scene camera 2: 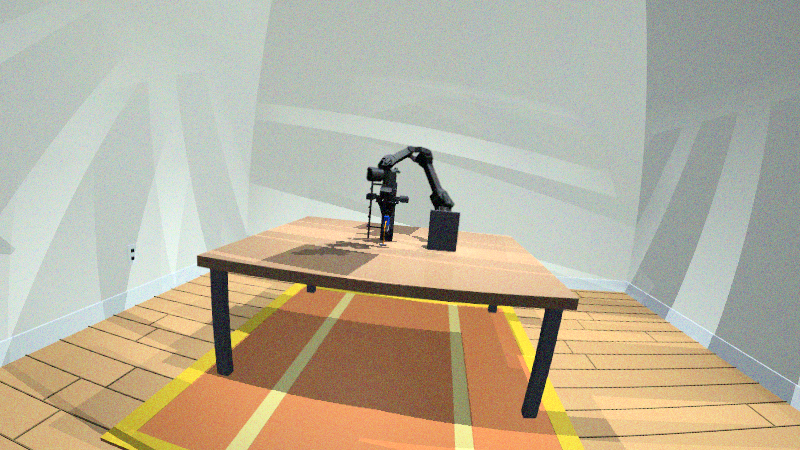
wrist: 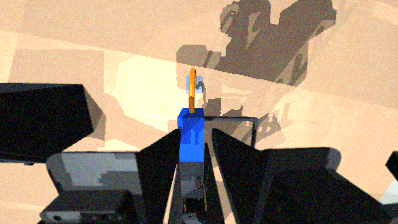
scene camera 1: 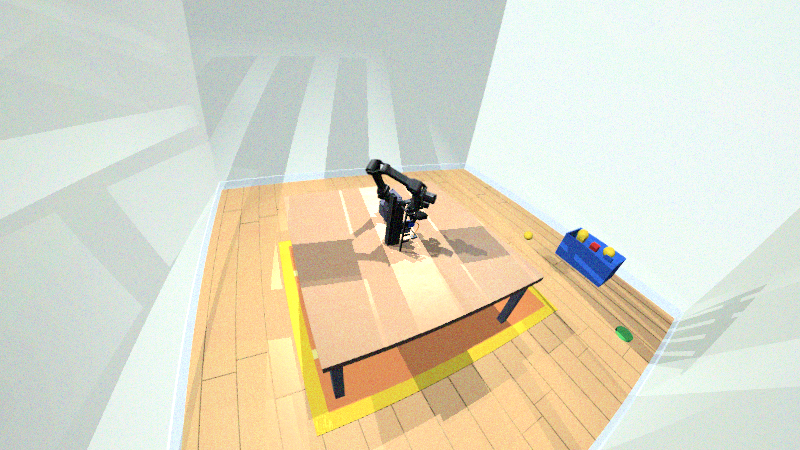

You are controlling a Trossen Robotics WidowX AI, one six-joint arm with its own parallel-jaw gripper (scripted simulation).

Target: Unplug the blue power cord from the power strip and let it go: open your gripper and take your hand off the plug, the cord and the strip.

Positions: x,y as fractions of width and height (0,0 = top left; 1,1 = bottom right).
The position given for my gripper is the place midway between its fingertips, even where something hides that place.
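Observation:
Blue plug (wrist: 0.48,0.70) in sight. My gripper (wrist: 0.49,0.60) in sight too.

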